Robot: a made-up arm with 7 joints. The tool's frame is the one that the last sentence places. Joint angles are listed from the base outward.
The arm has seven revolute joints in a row. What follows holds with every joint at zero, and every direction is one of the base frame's.
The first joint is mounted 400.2 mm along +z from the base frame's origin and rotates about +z.
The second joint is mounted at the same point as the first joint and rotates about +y.
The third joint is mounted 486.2 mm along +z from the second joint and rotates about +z.
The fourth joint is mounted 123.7 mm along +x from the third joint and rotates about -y.
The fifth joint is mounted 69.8 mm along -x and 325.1 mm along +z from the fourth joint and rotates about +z.
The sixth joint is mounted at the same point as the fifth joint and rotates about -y.
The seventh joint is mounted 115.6 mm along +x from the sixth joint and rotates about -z.
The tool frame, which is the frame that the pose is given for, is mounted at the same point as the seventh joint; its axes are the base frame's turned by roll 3.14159, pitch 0 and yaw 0 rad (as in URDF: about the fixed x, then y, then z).
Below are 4 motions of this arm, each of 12 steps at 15 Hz.
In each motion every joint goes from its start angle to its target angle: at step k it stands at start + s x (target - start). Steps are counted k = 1, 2, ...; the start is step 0. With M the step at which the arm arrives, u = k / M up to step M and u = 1 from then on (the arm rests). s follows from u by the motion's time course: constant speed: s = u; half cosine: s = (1 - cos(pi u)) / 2; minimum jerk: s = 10 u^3 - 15 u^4 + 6 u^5.
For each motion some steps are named. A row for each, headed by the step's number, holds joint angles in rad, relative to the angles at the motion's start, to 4 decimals.
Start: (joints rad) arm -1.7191 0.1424 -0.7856 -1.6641 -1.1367 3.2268 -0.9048
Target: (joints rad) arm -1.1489 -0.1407 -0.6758 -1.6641 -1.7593 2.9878 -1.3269
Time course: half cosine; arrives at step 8
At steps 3, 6, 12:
3: 0.1760 -0.0874 0.0339 0.0000 -0.1922 -0.0738 -0.1303
6: 0.4867 -0.2416 0.0937 0.0000 -0.5314 -0.2040 -0.3603
12: 0.5702 -0.2831 0.1098 0.0000 -0.6226 -0.2390 -0.4221

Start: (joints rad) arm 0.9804 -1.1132 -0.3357 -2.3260 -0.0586 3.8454 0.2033
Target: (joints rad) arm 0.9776 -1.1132 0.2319 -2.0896 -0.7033 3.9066 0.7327
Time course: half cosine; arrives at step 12
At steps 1, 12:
1: 0.0000 0.0000 0.0097 0.0040 -0.0110 0.0010 0.0090
12: -0.0028 0.0000 0.5676 0.2364 -0.6447 0.0612 0.5294

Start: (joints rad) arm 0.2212 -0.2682 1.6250 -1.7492 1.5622 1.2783 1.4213
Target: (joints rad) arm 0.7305 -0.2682 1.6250 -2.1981 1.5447 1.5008 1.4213
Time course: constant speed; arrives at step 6
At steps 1, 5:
1: 0.0849 0.0000 0.0000 -0.0748 -0.0029 0.0371 0.0000
5: 0.4244 0.0000 0.0000 -0.3741 -0.0146 0.1854 0.0000

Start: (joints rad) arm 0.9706 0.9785 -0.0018 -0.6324 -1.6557 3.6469 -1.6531
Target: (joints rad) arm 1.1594 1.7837 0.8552 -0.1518 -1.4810 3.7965 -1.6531
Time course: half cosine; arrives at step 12
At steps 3, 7, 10, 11, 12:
3: 0.0276 0.1179 0.1255 0.0704 0.0256 0.0219 0.0000
7: 0.1188 0.5068 0.5394 0.3025 0.1100 0.0942 0.0000
10: 0.1762 0.7513 0.7996 0.4484 0.1630 0.1396 0.0000
11: 0.1856 0.7915 0.8424 0.4724 0.1717 0.1471 0.0000
12: 0.1888 0.8052 0.8570 0.4806 0.1747 0.1496 0.0000

